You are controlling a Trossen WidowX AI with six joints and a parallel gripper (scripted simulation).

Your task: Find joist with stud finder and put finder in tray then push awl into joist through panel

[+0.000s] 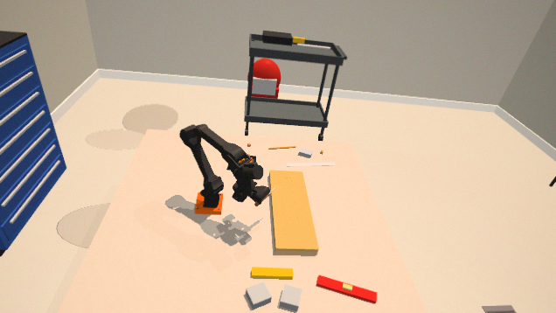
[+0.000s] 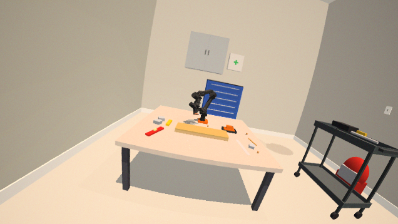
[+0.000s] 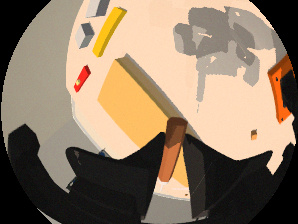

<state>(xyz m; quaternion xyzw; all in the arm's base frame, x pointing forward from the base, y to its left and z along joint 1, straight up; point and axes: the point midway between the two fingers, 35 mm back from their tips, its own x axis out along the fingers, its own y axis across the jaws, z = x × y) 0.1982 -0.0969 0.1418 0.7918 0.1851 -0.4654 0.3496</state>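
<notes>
My gripper tip is 30 mm short of the awl, 40 mm to the right of it and 20 mm below it. Also, from my gripper tip: dark tray (70 mm behind, 420 mm to the left, 120 mm below); then yellow bar (70 mm ahead, 250 mm to the right, 130 mm below); then stud finder (70 mm behind, 440 mm to the left, 90 mm below).
</notes>
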